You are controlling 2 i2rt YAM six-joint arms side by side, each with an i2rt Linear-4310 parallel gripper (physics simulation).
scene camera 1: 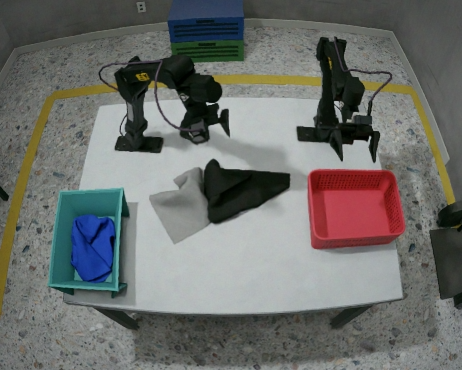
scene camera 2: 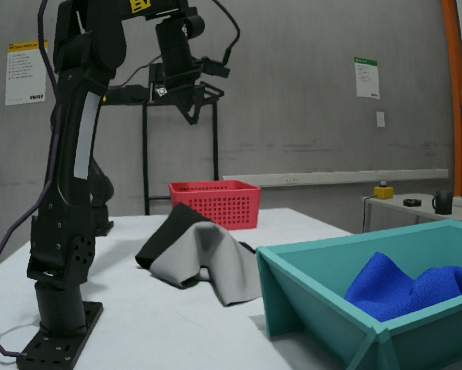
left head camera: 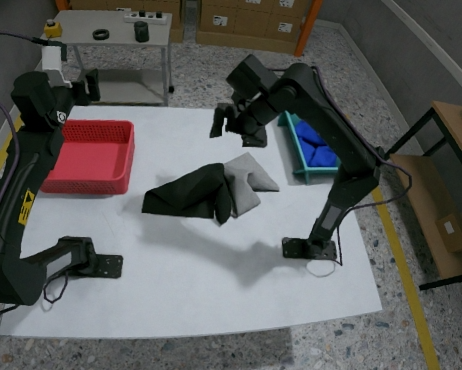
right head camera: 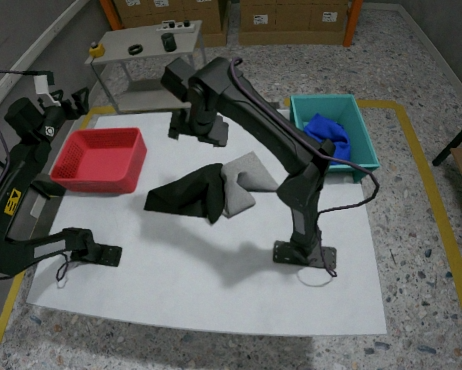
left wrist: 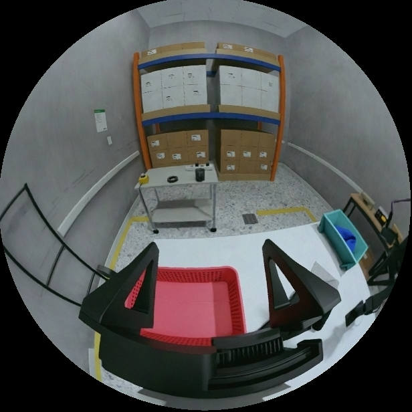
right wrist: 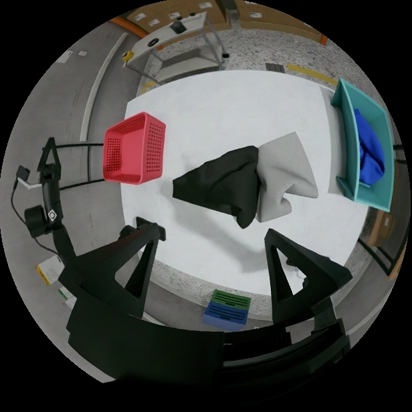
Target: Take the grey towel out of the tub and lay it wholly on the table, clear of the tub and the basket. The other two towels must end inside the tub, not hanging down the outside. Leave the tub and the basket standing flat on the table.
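Note:
The grey towel (left head camera: 244,187) (right head camera: 240,187) (scene camera 1: 181,205) (scene camera 2: 232,265) (right wrist: 285,170) and black towel (left head camera: 192,192) (right head camera: 192,192) (scene camera 1: 240,190) (scene camera 2: 172,232) (right wrist: 220,180) lie crumpled and touching mid-table, the black partly over the grey. The blue towel (left head camera: 315,145) (right head camera: 330,137) (scene camera 1: 93,247) (scene camera 2: 400,290) (right wrist: 370,150) lies in the teal tub (right head camera: 367,135) (scene camera 1: 56,235) (scene camera 2: 320,305). The red basket (left head camera: 95,157) (scene camera 1: 356,237) (left wrist: 192,305) is empty. My right gripper (right wrist: 213,232) is open and empty above the table, behind the towels in scene camera 1. My left gripper (scene camera 1: 358,159) (left wrist: 210,246) is open and empty near the basket.
A trolley (left head camera: 112,37) (left wrist: 182,176) with small items stands beyond the table (left head camera: 200,300) (scene camera 1: 250,285). The tub's outer side stands at the table's edge, with part of the tub over the floor in scene camera 1. A wooden shelf unit (left head camera: 415,187) stands at the right.

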